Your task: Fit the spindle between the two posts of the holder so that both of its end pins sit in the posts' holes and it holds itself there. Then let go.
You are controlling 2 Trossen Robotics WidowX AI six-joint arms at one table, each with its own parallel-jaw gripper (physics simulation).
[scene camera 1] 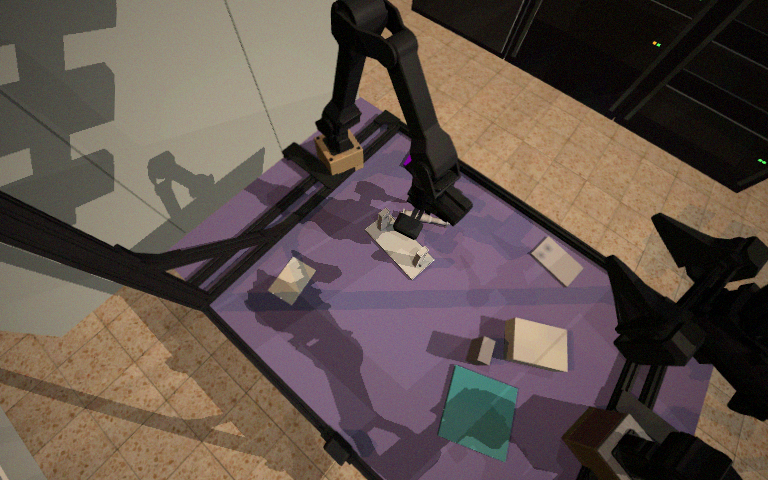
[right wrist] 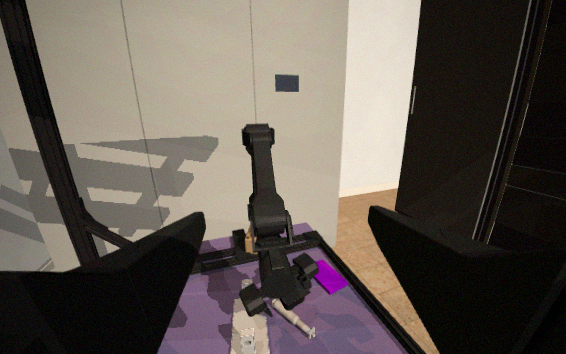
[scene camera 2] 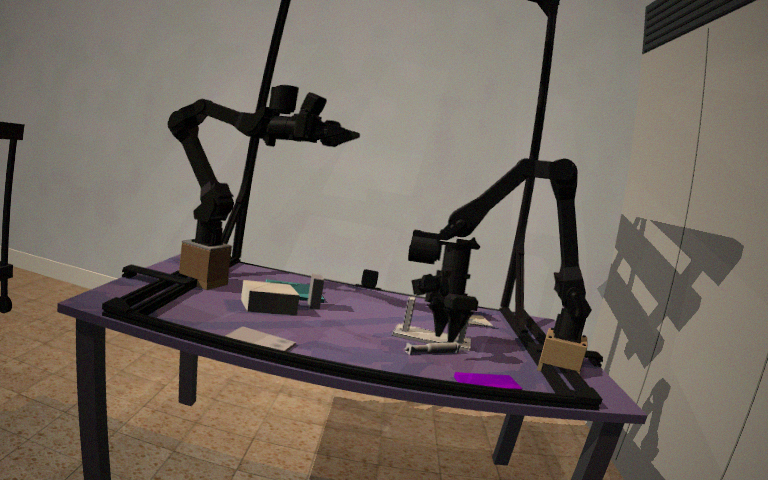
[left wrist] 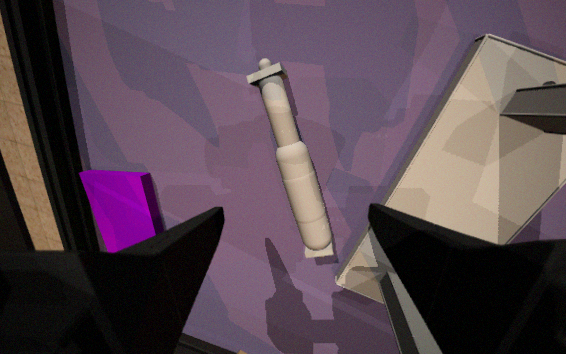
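Seen in the pictures: left gripper, fingertip midpoint: (scene camera 1: 419,211) (scene camera 2: 443,339) (left wrist: 296,212); right gripper, fingertip midpoint: (scene camera 1: 632,234) (right wrist: 287,216) (scene camera 2: 352,133); left arm's base at its link origin: (scene camera 1: 338,143) (scene camera 2: 567,337); right arm's base at its link origin: (scene camera 1: 634,456) (scene camera 2: 207,242).
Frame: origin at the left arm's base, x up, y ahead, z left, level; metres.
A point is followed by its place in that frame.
Observation:
The pale spindle (scene camera 1: 433,219) @[x -0.060, y 0.298, z 0.126 m] (scene camera 2: 433,348) @[x -0.063, y 0.278, z 0.122 m] (left wrist: 302,190) @[x -0.055, y 0.276, z 0.101 m] (right wrist: 294,317) @[x -0.057, y 0.291, z 0.117 m] lies on the table beside the holder, apart from its posts, with a crosspiece and round pin at its far end in the left wrist view. The holder (scene camera 1: 396,249) @[x -0.070, y 0.321, z -0.003 m] (scene camera 2: 421,335) @[x -0.070, y 0.334, z 0.032 m] (left wrist: 465,150) @[x -0.070, y 0.344, z 0.035 m] (right wrist: 250,317) @[x -0.069, y 0.284, z 0.008 m] stands upright on its flat base; no spindle is between its two posts. My left gripper (scene camera 2: 446,337) @[x -0.045, y 0.266, z 0.098 m] (left wrist: 296,212) @[x -0.045, y 0.266, z 0.098 m] is open and empty, pointing down above the spindle, its fingers on either side of the thicker end. My right gripper (scene camera 1: 632,236) @[x 0.352, y 0.555, z 0.109 m] (scene camera 2: 357,135) @[x 0.352, y 0.555, z 0.109 m] is open and empty, high above the table.
A magenta pad (scene camera 2: 487,379) @[x -0.068, y 0.138, z 0.212 m] (left wrist: 120,210) @[x -0.068, y 0.156, z 0.228 m] (right wrist: 331,276) @[x -0.068, y 0.145, z 0.233 m] lies near the table edge. A large cream block (scene camera 1: 536,344) @[x -0.028, y 0.675, z 0.137 m], a small block (scene camera 1: 482,350) @[x -0.002, y 0.618, z 0.015 m], a teal sheet (scene camera 1: 478,413) @[x -0.069, y 0.724, z -0.047 m], a pale plate (scene camera 1: 556,261) @[x -0.072, y 0.558, z 0.352 m] and another pale piece (scene camera 1: 292,280) @[x -0.075, y 0.264, z -0.265 m] are spread around the table.

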